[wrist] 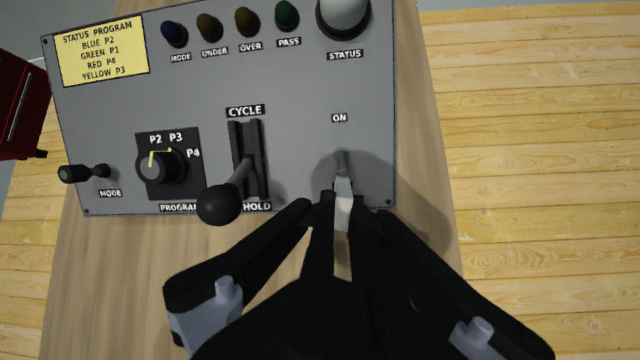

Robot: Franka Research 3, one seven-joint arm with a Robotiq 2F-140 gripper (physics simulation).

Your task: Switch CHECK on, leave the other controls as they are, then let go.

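The CHECK switch (pixel 342 161) is a small grey toggle at the lower right of the grey control panel (pixel 295 90), below the ON label (pixel 339 117). Its lower labels are hidden behind the fingers. My gripper (pixel 340 187) is shut with nothing between its fingers. Its pale fingertips are right at the lower end of the toggle in the view and overlap it; whether they touch it I cannot tell. Which way the toggle is set is hard to tell, as its lower end is hidden.
Left of the toggle are the CYCLE/HOLD lever with a black ball (pixel 219 204), the PROGRAM knob (pixel 161 166) and the MODE switch (pixel 75 173). Indicator lamps and the white STATUS dome (pixel 343 15) line the top. A red box (pixel 22 105) stands at the far left.
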